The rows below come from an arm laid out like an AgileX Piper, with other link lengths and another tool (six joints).
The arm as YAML. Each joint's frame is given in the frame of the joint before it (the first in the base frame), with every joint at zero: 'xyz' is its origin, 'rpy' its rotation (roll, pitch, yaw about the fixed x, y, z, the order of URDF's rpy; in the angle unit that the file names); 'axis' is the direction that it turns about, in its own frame. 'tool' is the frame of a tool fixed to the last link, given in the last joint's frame.
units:
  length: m
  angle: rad
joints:
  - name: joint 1
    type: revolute
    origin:
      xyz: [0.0, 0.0, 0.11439]
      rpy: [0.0, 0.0, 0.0]
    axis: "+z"
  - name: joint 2
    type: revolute
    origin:
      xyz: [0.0, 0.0, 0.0]
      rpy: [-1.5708, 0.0, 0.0]
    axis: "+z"
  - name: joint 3
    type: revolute
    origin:
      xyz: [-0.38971, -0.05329, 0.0]
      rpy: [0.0, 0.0, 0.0]
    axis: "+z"
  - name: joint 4
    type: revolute
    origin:
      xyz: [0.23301, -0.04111, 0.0]
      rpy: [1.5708, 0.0, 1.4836]
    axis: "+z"
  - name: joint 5
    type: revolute
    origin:
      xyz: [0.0, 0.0, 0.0]
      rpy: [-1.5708, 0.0, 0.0]
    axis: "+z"
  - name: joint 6
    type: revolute
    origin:
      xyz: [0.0, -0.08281, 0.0]
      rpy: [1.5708, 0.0, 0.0]
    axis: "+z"
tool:
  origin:
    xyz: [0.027, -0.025, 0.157]
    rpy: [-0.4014, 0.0, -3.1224]
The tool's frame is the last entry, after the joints.
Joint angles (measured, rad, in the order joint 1, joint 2, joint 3, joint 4, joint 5, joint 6), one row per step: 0.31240, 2.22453, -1.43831, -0.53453, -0.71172, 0.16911; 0.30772, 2.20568, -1.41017, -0.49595, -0.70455, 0.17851; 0.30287, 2.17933, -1.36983, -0.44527, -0.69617, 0.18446; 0.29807, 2.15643, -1.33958, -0.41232, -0.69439, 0.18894; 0.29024, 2.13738, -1.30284, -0.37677, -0.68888, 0.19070; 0.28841, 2.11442, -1.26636, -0.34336, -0.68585, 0.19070; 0.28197, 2.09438, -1.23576, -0.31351, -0.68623, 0.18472; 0.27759, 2.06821, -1.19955, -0.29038, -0.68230, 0.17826; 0.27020, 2.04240, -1.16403, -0.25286, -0.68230, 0.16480; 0.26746, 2.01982, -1.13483, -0.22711, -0.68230, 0.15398; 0.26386, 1.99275, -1.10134, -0.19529, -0.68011, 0.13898; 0.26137, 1.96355, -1.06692, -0.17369, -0.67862, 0.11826; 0.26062, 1.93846, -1.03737, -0.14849, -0.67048, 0.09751; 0.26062, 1.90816, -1.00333, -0.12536, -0.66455, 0.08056; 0.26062, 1.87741, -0.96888, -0.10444, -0.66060, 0.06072; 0.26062, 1.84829, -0.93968, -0.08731, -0.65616, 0.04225; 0.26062, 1.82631, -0.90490, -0.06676, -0.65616, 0.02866
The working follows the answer.
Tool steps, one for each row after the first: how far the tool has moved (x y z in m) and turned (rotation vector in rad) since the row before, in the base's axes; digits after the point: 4 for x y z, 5 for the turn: -0.0027, -0.0100, 0.0008, 0.02864, 0.02865, -0.03290; -0.0051, -0.0125, 0.0007, 0.03255, 0.03458, -0.04136; -0.0046, -0.0093, 0.0033, 0.02417, 0.01813, -0.02756; -0.0049, -0.0122, -0.0031, 0.01869, 0.02991, -0.03347; -0.0070, -0.0080, 0.0000, 0.01797, 0.02241, -0.02548; -0.0050, -0.0100, 0.0012, 0.01261, 0.01305, -0.02642; -0.0079, -0.0087, 0.0016, 0.00554, 0.01468, -0.02070; -0.0066, -0.0122, 0.0026, 0.01083, 0.01076, -0.03233; -0.0067, -0.0074, 0.0027, 0.00583, 0.00679, -0.01976; -0.0080, -0.0093, 0.0031, 0.00510, 0.00821, -0.02483; -0.0092, -0.0076, 0.0040, -0.00657, 0.00268, -0.01549; -0.0084, -0.0069, 0.0016, -0.00659, 0.00902, -0.01698; -0.0104, -0.0065, 0.0030, -0.00349, 0.00754, -0.01483; -0.0107, -0.0062, 0.0033, -0.00700, 0.00457, -0.01244; -0.0097, -0.0054, 0.0040, -0.00748, 0.00154, -0.00980; -0.0099, -0.0057, -0.0017, -0.00262, 0.01189, -0.01280
Tool pose at each row, in the base's axes (x y z in m, rotation vector in rad; rounded; the steps above come from the unrounded poses): 0.6580, 0.2657, 0.2213, -2.10556, -0.51362, -2.23270; 0.6553, 0.2557, 0.2221, -2.14426, -0.44611, -2.20956; 0.6502, 0.2432, 0.2228, -2.19122, -0.36500, -2.18100; 0.6456, 0.2339, 0.2261, -2.21514, -0.30798, -2.16583; 0.6407, 0.2218, 0.2230, -2.25661, -0.25048, -2.14041; 0.6337, 0.2138, 0.2230, -2.28500, -0.20224, -2.11919; 0.6287, 0.2038, 0.2242, -2.30675, -0.15887, -2.11091; 0.6208, 0.1950, 0.2258, -2.33039, -0.12939, -2.10049; 0.6142, 0.1828, 0.2283, 2.33603, 0.08006, 2.08178; 0.6074, 0.1755, 0.2310, 2.33743, 0.05082, 2.06815; 0.5994, 0.1662, 0.2341, 2.33722, 0.01659, 2.05004; 0.5902, 0.1586, 0.2381, 2.32881, 0.00527, 2.03673; 0.5818, 0.1517, 0.2398, 2.32602, -0.00742, 2.01537; 0.5714, 0.1452, 0.2428, 2.32443, -0.02070, 1.99819; 0.5607, 0.1390, 0.2461, 2.31883, -0.02778, 1.98398; 0.5510, 0.1336, 0.2501, 2.31116, -0.03150, 1.97432; 0.5411, 0.1279, 0.2484, 2.31508, -0.04264, 1.95338

